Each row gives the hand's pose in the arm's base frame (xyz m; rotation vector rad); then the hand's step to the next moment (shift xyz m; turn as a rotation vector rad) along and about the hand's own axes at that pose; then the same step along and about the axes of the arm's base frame.
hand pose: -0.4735 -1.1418 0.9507 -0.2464 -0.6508 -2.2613
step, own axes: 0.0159 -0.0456 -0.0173 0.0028 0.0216 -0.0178
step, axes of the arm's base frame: -0.0434 0.0077 -0.0262 0.0140 -0.0237 -0.0060
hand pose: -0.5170 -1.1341 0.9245 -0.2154 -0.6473 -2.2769
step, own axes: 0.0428 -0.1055 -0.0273 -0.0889 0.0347 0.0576
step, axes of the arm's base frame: -0.1037 0.0221 -0.0497 0.0851 0.0641 0.0328
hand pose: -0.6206 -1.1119 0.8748 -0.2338 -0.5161 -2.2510
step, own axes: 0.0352 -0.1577 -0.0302 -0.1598 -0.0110 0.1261
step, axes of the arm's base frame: -0.1412 0.0576 -0.0612 0.0982 0.1689 0.0580
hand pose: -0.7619 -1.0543 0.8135 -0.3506 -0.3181 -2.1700
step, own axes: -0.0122 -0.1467 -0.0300 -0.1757 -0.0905 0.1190
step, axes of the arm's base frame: -0.1165 0.0825 -0.0467 0.0416 0.2237 0.0378
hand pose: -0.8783 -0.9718 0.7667 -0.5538 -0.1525 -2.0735
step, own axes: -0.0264 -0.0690 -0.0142 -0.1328 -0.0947 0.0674
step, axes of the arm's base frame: -0.0504 0.0533 -0.0168 0.0022 0.1761 0.0114
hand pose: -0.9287 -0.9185 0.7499 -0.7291 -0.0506 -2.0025
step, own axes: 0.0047 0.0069 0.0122 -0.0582 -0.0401 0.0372
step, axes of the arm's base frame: 0.0097 -0.0034 0.0106 0.0057 0.0789 0.0109
